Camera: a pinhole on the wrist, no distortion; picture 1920 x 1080 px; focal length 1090.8 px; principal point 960.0 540.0 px. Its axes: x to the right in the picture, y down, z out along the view. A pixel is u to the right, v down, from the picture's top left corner.
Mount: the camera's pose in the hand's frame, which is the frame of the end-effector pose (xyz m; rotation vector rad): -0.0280 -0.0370 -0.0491 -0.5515 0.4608 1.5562
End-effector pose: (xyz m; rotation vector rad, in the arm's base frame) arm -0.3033 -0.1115 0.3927 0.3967 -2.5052 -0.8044
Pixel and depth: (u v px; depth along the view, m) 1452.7 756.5 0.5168
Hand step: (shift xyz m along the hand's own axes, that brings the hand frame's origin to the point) -0.1710 0.4522 0.2198
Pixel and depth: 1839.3 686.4 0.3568
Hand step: -0.1070 0.4033 0.0616
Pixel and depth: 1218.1 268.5 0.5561
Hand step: 0.0691 0.4088 0.3218
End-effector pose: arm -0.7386 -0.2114 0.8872 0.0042 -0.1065 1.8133
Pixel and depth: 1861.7 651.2 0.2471
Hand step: -0.0749 0.2724 0.0248
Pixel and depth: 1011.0 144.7 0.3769
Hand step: 0.0823 0.2105 0.2469
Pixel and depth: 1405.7 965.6 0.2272
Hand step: -0.1341 0.1676 0.0733
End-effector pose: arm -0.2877 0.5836 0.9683 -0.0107 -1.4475 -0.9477
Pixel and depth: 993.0 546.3 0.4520
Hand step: -0.0616 0.2438 0.3038
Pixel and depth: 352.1 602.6 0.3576
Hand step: -0.0678 0.0160 0.3554
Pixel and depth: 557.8 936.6 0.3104
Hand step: -0.1588 0.0501 0.2631
